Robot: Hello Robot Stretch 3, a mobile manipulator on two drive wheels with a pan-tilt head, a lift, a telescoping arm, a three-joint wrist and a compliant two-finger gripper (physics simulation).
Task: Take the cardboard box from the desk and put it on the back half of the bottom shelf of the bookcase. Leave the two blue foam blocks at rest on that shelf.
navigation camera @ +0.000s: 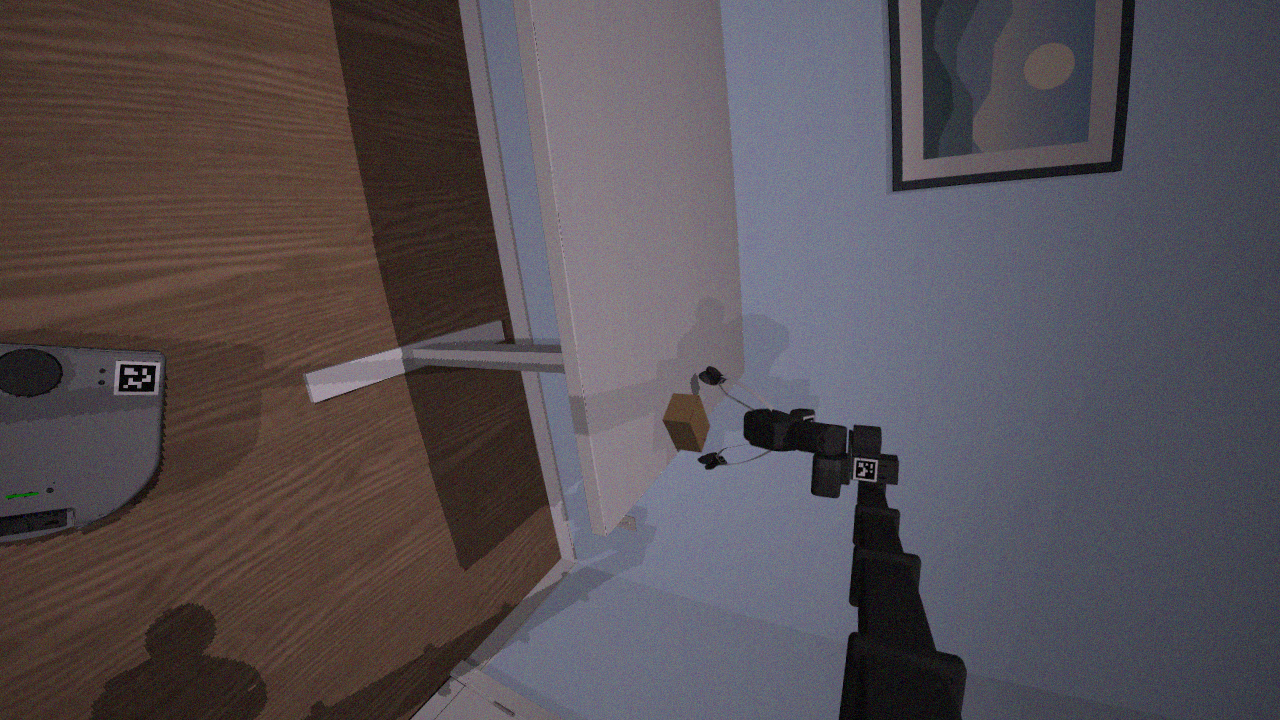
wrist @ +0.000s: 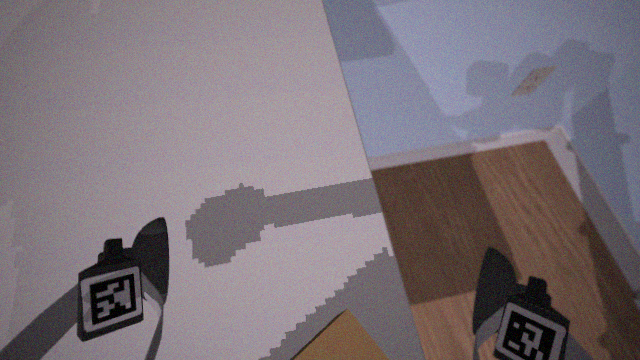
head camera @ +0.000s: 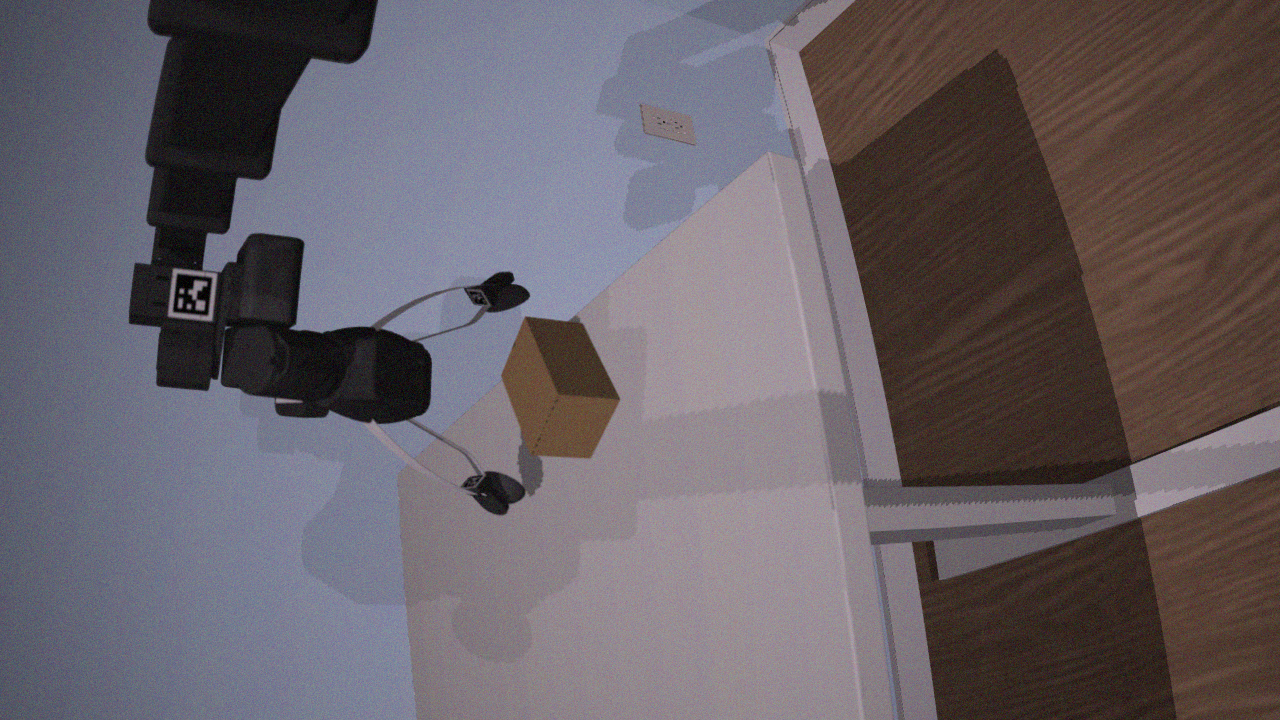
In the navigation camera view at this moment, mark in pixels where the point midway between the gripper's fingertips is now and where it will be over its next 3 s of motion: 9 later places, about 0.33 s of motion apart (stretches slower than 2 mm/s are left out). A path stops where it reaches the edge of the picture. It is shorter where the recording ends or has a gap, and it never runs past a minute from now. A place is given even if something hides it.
My gripper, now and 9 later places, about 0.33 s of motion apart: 702,416; 695,417; 682,418; 680,418; 680,418; 679,417; 679,415; 679,414; 679,412; 680,412
